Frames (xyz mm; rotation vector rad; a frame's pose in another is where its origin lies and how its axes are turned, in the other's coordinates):
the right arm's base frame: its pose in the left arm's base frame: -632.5 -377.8 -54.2 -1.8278 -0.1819 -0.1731
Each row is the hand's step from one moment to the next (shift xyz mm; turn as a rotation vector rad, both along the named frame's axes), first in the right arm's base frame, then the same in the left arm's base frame.
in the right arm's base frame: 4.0 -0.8 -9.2 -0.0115 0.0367 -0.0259
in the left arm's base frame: 3.5 -8.5 4.0 -0.0040 -0.0349 -0.0303
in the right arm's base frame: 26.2 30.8 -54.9 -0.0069 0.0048 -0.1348
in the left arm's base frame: 30.9 -60.1 -9.2 -0.0088 -0.1316 0.0290
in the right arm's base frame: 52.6 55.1 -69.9 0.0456 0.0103 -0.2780
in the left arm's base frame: 61.6 -79.9 -22.6 0.0403 -0.2695 0.0722
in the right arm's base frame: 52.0 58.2 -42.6 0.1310 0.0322 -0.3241
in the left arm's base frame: 62.3 -54.4 -32.7 0.1273 -0.3168 0.0817
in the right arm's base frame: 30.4 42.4 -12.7 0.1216 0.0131 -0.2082
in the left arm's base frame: 38.5 -22.2 -30.2 0.1167 -0.2003 0.0676
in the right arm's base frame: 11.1 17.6 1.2 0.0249 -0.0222 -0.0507
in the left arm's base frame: 14.6 -3.0 -14.5 0.0184 -0.0424 0.0394
